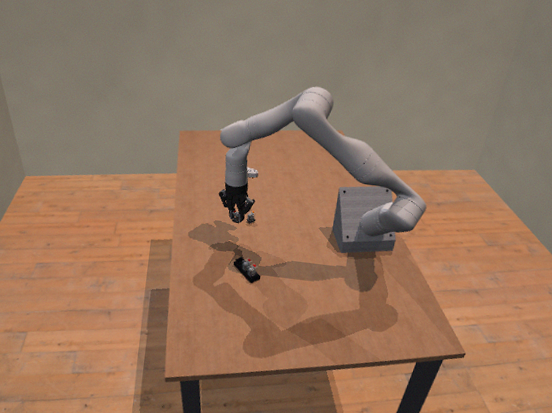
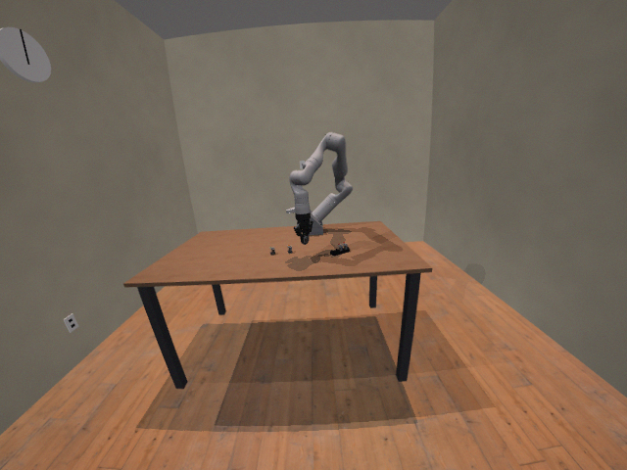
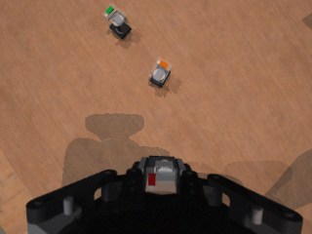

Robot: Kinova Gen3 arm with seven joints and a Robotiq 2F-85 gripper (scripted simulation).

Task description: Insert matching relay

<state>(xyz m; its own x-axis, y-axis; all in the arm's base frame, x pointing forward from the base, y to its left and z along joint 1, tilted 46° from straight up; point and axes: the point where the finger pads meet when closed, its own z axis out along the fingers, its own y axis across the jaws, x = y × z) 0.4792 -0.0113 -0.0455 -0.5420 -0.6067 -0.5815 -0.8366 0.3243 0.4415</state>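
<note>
Now: hand 18 cm to the right of the black rack, 9 cm above it and 3 cm past it.
</note>
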